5 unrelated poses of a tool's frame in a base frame.
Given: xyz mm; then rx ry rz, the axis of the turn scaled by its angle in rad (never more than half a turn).
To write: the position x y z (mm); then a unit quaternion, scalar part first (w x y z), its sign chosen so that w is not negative. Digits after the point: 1 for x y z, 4 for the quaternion.
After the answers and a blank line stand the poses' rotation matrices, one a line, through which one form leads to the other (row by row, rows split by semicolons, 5 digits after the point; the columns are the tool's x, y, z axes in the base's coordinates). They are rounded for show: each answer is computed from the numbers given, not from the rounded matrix.
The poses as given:
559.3 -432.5 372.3 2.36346 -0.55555 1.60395
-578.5 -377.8 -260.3 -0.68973 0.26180 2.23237
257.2 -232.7 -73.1 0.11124 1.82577 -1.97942
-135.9 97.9 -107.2 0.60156 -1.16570 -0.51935
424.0 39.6 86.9 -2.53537 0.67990 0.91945
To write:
559.3 -432.5 372.3 0.1156 0.8068 -0.1896 0.5475
-578.5 -377.8 -260.3 0.3850 -0.2707 0.1028 0.8763
257.2 -232.7 -73.1 0.2214 0.0402 0.6606 -0.7162
-135.9 97.9 -107.2 0.7613 0.2764 -0.5357 -0.2387
424.0 39.6 86.9 0.1792 -0.8968 0.2405 0.3252

0.32852 -0.43259 0.83960; -0.17940 -0.90134 -0.39421; 0.92730 -0.02112 -0.37372
-0.55690 -0.73044 -0.39537; 0.61915 -0.68238 0.38860; -0.55364 -0.02838 0.83227
-0.89876 0.37027 0.23482; -0.26391 -0.02916 -0.96411; -0.35013 -0.92847 0.12393
0.31213 0.06723 -0.94766; -0.65960 0.73323 -0.16523; 0.68374 0.67665 0.27321
0.67277 -0.54790 -0.49717; -0.31483 -0.82012 0.47779; -0.66952 -0.16492 -0.72425

